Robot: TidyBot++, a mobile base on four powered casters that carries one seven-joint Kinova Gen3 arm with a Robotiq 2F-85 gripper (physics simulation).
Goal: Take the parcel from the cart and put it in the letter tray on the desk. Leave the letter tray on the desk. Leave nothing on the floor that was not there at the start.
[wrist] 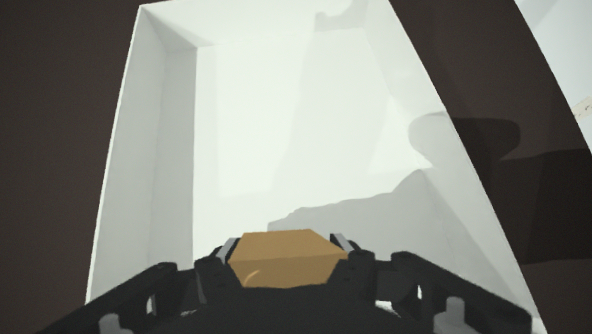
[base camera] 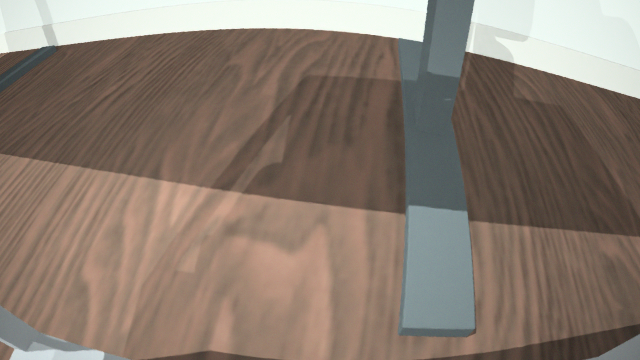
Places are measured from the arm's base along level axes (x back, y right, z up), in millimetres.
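Pixels of known places: gripper, fingertip midpoint: (wrist: 286, 250).
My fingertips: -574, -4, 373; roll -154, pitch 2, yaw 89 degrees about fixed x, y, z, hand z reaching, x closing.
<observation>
Behind a point stands the place of what it marks, as x, y, z.
The parcel (wrist: 287, 257) @[-563, -1, 432] is an orange-brown box at the bottom middle of the wrist view. My gripper (wrist: 286, 250) @[-574, -4, 373] is shut on it, with a fingertip at each side. The letter tray (wrist: 175, 110) @[-729, -119, 326] is a white, open, rectangular tray with raised walls on the dark desk (wrist: 55, 100) @[-761, -273, 323]. The gripper and parcel hang over the near part of the tray; how high above its floor is hard to tell. Shadows fall across the tray's floor and right wall. The cart does not show in either view.
In the base camera view a grey-blue desk leg (base camera: 447, 45) @[-536, 155, -220] stands on a flat foot (base camera: 437, 270) on the wood floor (base camera: 250, 200) @[-412, -93, -397]. Another dark foot (base camera: 30, 65) @[-936, -1008, -383] shows at the far left. A pale wall (base camera: 300, 12) @[-1016, -81, -346] is behind. A white object (wrist: 565, 55) lies right of the tray.
</observation>
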